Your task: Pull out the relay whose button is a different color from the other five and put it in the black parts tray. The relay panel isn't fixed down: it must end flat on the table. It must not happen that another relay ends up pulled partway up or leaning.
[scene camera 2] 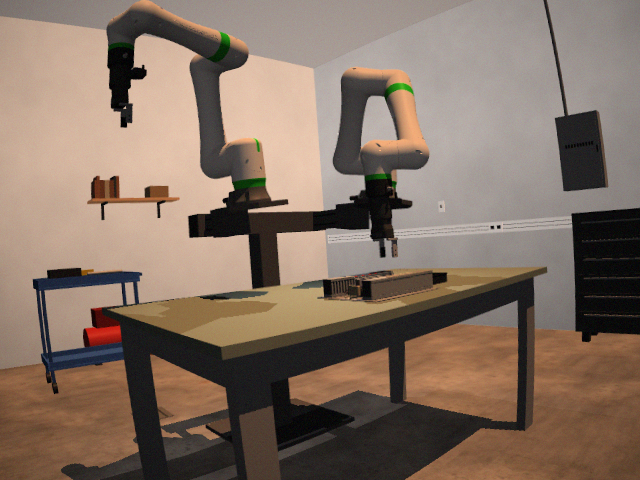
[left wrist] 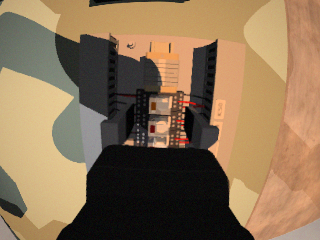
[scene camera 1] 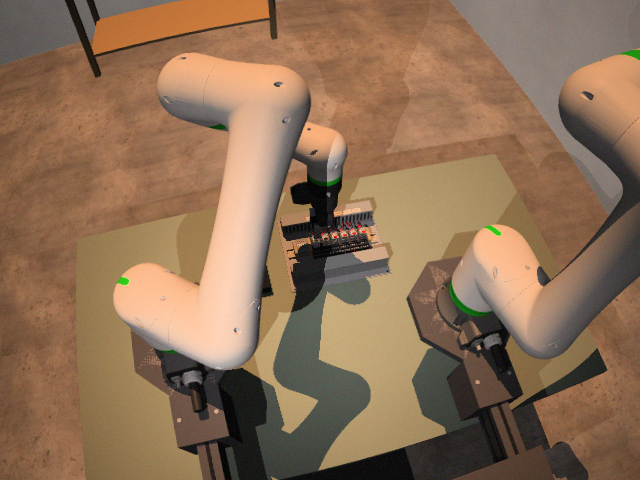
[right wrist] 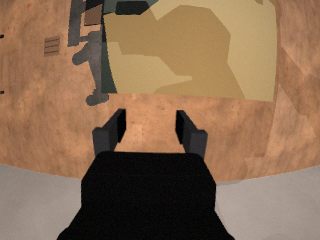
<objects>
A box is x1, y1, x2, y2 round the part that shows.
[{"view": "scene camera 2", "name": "left gripper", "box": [369, 204, 397, 257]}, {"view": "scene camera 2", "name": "right gripper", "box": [109, 71, 132, 127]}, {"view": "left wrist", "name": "left gripper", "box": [56, 103, 254, 239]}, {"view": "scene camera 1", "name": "relay panel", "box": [277, 200, 391, 292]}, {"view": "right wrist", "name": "right gripper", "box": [56, 108, 234, 239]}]
</objects>
